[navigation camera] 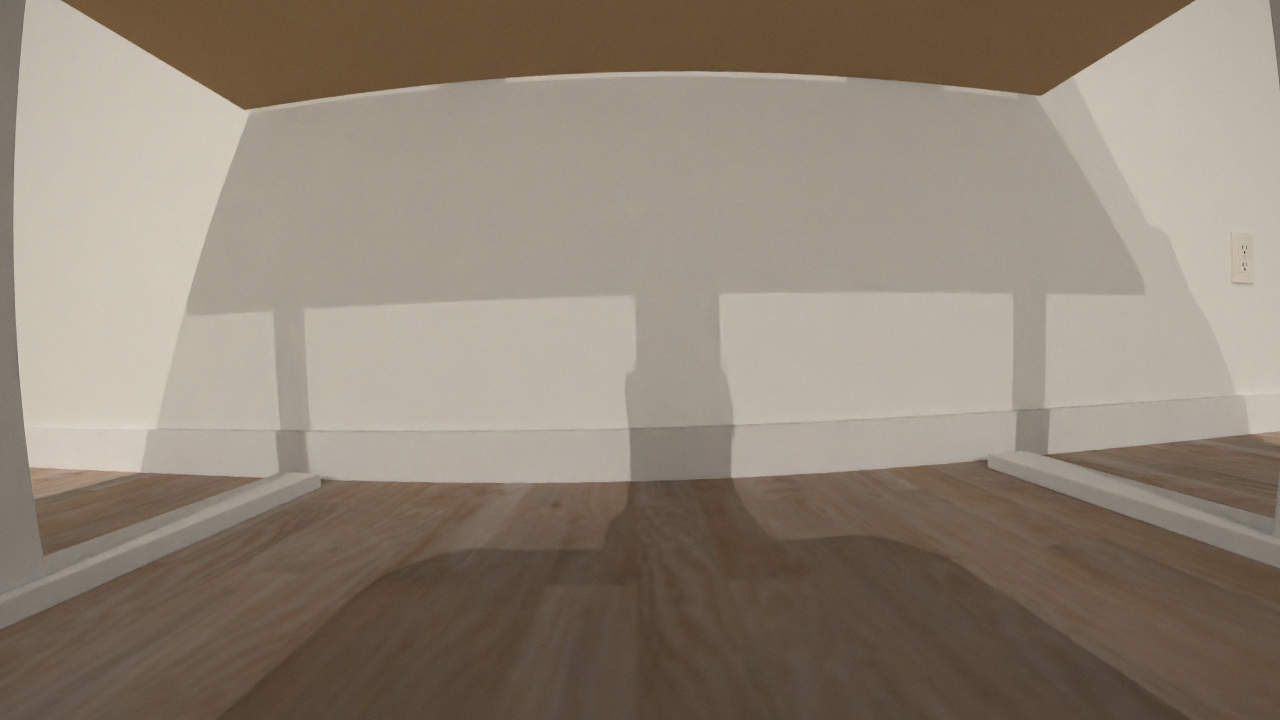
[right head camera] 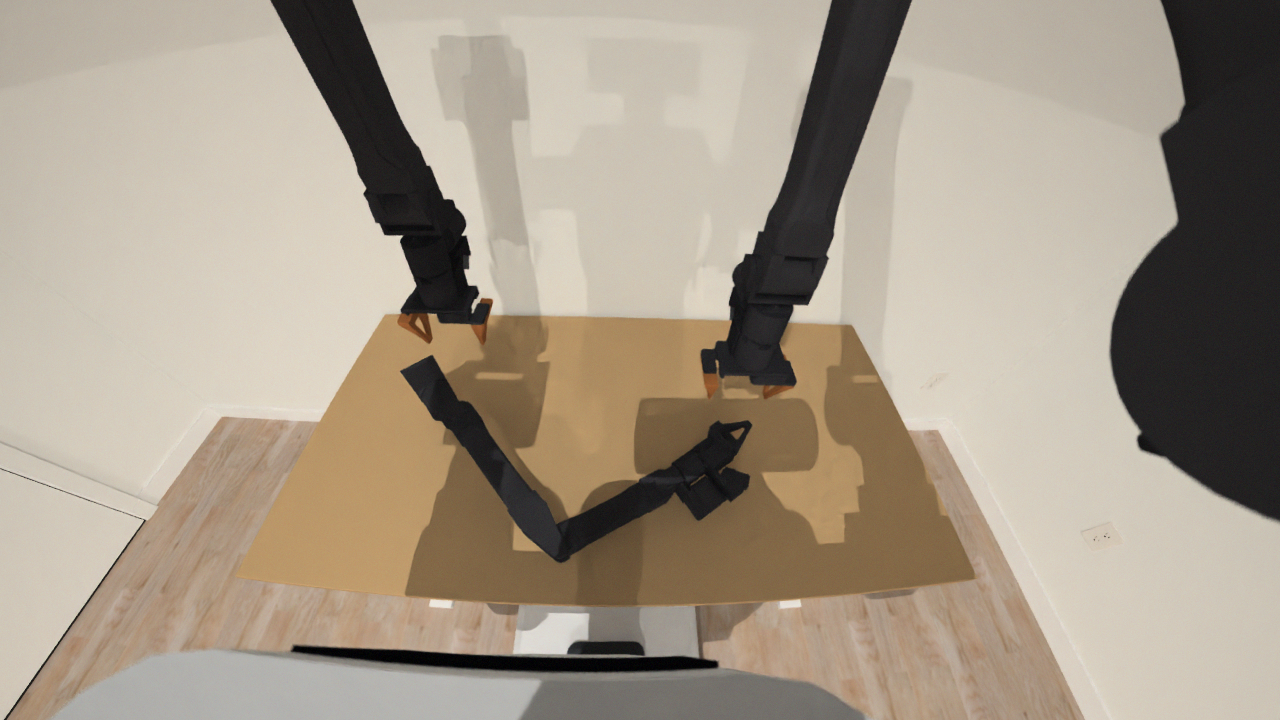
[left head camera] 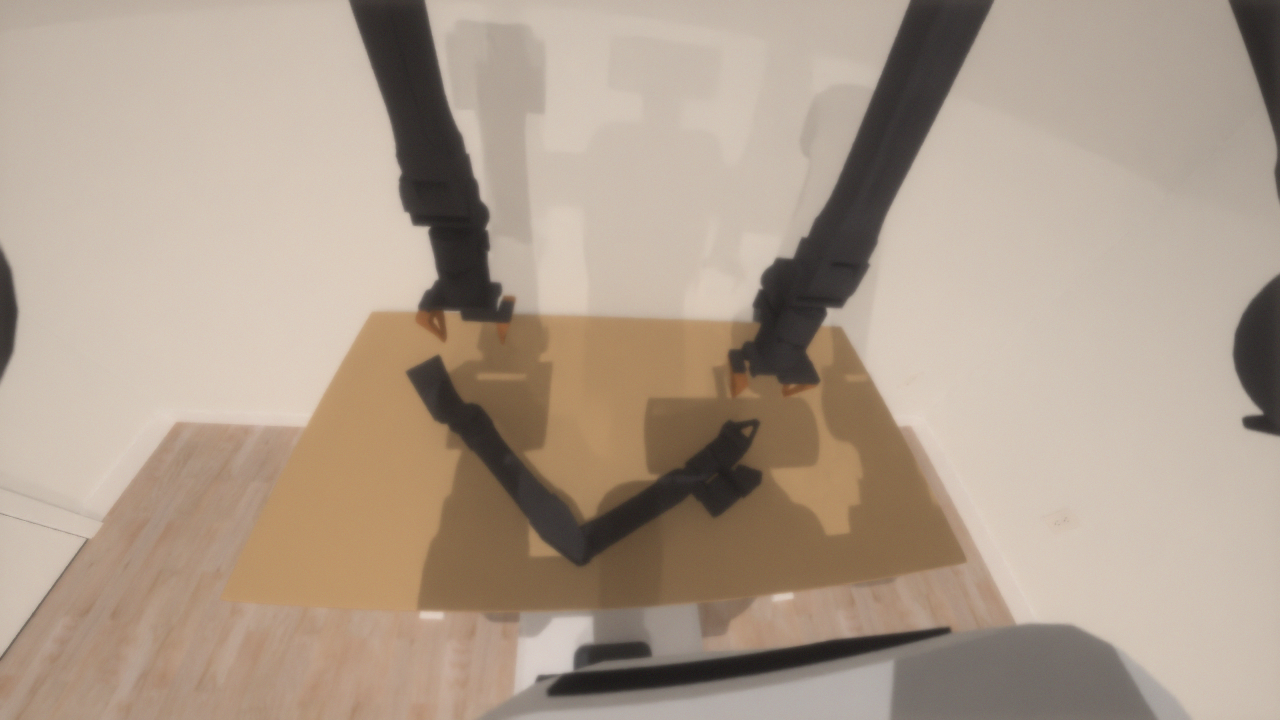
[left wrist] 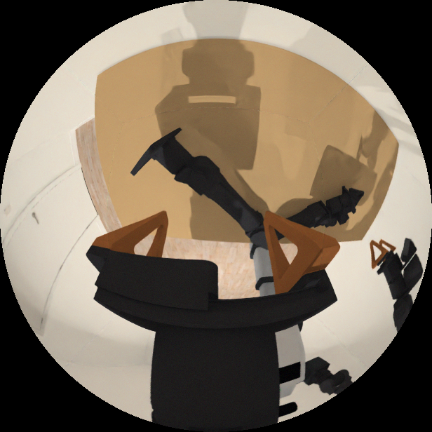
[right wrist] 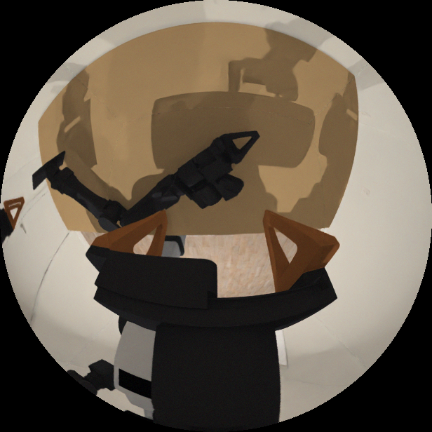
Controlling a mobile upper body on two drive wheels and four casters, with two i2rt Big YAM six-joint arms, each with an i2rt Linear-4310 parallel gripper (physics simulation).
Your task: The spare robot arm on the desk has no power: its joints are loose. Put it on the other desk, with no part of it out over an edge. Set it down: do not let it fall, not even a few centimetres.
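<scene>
The black spare robot arm (left head camera: 519,479) (right head camera: 511,470) (left wrist: 227,197) (right wrist: 155,192) lies bent in a V on the tan desk (left head camera: 313,537) (right head camera: 313,528) (left wrist: 130,100) (right wrist: 125,60). Its flat base plate is at the left, its elbow near the front edge, and its gripper end at the right. My left gripper (left head camera: 467,329) (right head camera: 454,331) (left wrist: 215,216) is open and empty, above the desk beyond the base plate. My right gripper (left head camera: 767,389) (right head camera: 741,391) (right wrist: 214,215) is open and empty, above the desk beyond the spare arm's gripper end. The other desk does not show in these views.
A wall (left head camera: 644,223) (right head camera: 626,223) stands behind the desk. Another wall with an outlet (left head camera: 1062,519) (right head camera: 1100,535) (navigation camera: 1241,258) is at the right. White desk feet (navigation camera: 179,537) (navigation camera: 1136,505) rest on the wood floor (navigation camera: 537,528). Arm shadows fall on the desk.
</scene>
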